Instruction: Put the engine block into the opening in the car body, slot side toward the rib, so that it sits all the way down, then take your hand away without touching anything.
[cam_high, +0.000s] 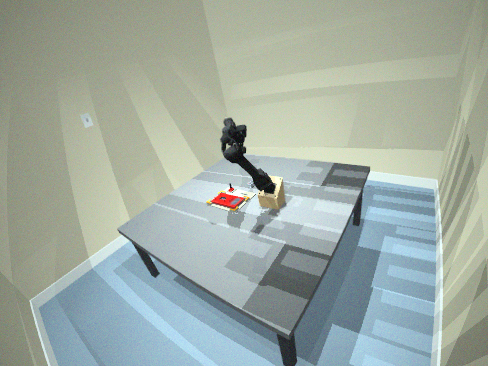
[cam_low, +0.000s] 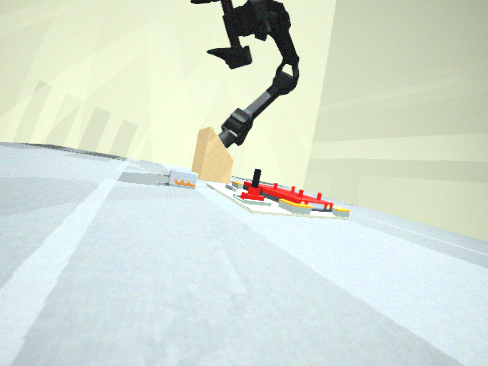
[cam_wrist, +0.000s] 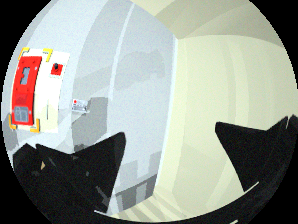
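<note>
My gripper tip is 30 cm above the grey engine block, 3 cm to the right of it and 1 cm past it. Also, from my gripper tip: cream base plate (30 cm below, 23 cm to the left, 5 cm ahead).
</note>
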